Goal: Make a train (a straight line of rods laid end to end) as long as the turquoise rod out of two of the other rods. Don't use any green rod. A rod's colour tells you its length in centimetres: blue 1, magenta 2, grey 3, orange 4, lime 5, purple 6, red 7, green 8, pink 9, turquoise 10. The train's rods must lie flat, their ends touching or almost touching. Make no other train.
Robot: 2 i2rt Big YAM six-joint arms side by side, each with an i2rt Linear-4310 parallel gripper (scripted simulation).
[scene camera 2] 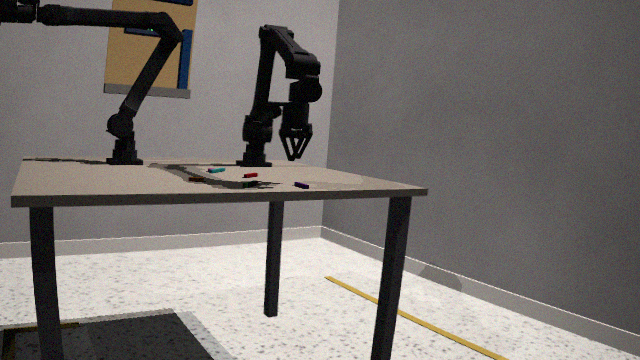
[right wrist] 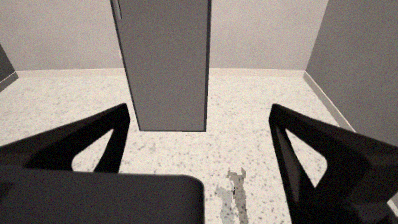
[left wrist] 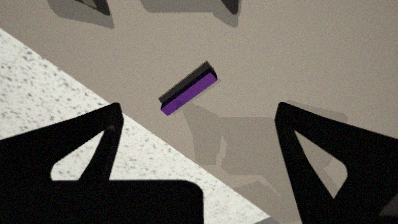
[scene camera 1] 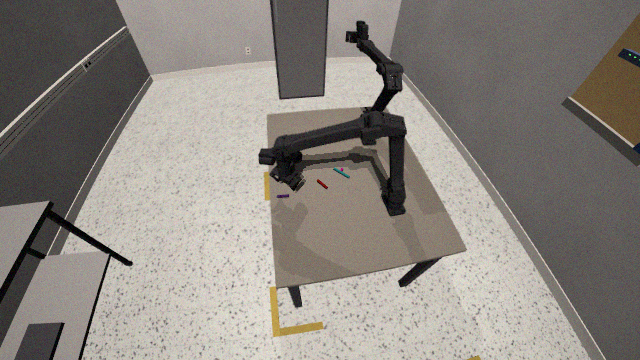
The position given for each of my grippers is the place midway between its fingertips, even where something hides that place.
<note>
In view: my left gripper [scene camera 2: 294, 159], my right gripper [right wrist: 199, 111] and a purple rod [left wrist: 208, 77].
My left gripper is seen too in the left wrist view [left wrist: 199, 111]. The right wrist view does not show the purple rod: it is out of frame.
</note>
